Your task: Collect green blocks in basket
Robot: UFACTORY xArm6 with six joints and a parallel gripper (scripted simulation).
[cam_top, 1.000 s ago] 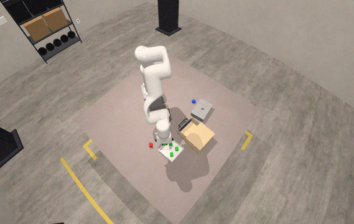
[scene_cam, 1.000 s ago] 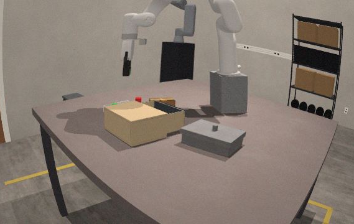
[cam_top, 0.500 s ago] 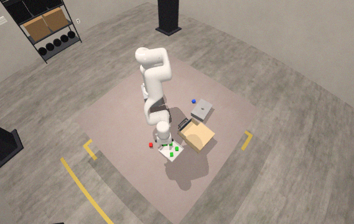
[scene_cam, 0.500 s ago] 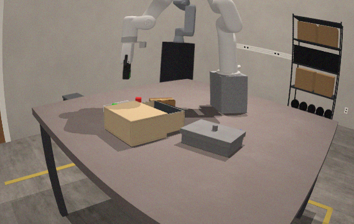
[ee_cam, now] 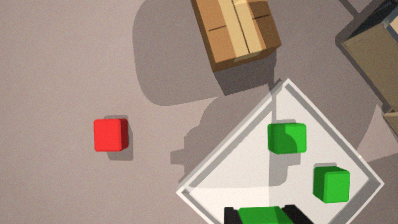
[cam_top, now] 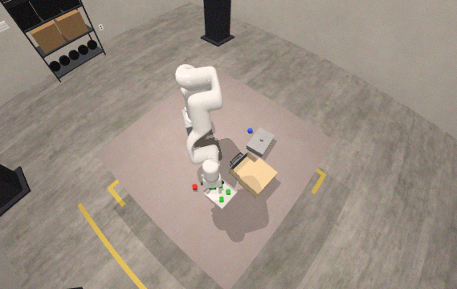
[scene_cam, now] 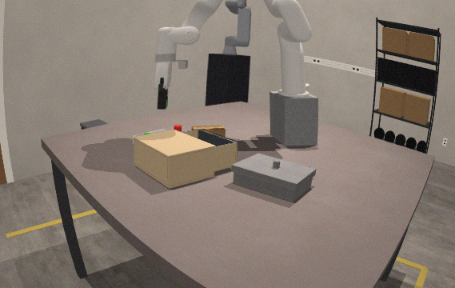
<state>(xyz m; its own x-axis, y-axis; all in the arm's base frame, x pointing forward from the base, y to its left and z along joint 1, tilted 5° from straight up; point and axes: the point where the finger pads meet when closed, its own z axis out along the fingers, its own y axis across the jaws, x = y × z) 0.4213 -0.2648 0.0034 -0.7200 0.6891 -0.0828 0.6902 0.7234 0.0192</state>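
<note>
Now: hand 30 mm short of the white basket, 30 mm to the right of it and 130 mm above it. From my hand the other things lie so: metal box 10 mm behind, 490 mm to the left, 120 mm below; light wooden cabinet 90 mm ahead, 260 mm to the left, 100 mm below; grey metal lid 10 mm behind, 490 mm to the left, 90 mm below.
</note>
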